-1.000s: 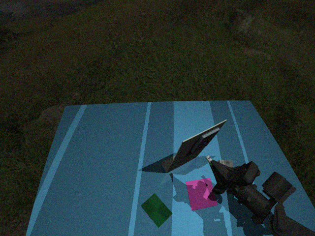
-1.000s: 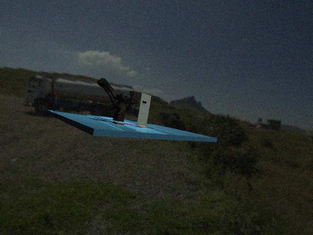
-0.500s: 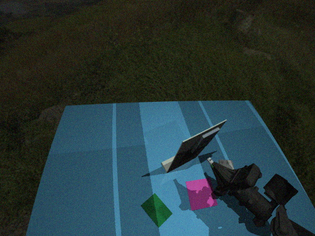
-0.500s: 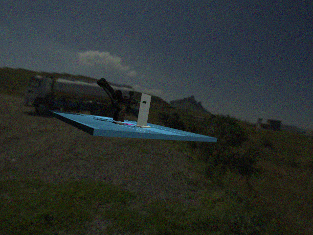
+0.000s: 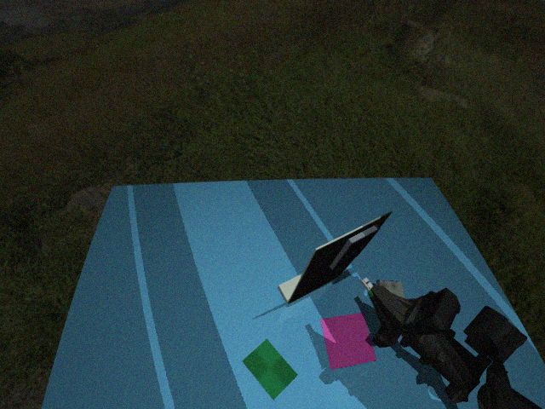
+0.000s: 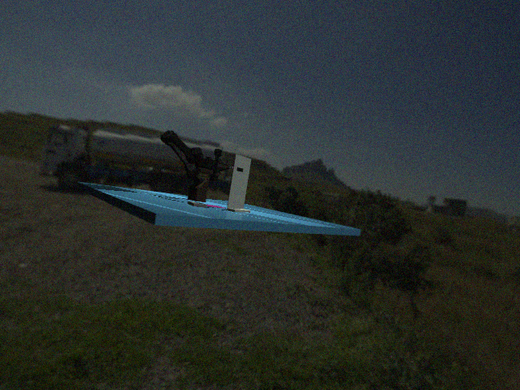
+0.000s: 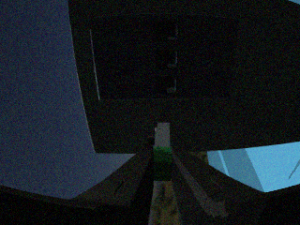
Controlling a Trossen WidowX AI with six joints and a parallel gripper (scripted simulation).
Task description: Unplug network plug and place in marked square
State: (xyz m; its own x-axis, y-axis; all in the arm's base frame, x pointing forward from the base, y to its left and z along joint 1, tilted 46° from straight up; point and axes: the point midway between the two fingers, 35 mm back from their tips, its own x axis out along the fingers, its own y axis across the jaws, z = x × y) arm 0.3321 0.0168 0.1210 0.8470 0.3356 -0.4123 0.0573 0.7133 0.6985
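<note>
The magenta square lies 6 cm behind my gripper tip, 3 cm to the right of it and 24 cm below it. The rest, counted from my gripper tip: network plug (right at my gripper tip); then upright panel (9 cm ahead, 1 cm to the left, 10 cm below).
</note>
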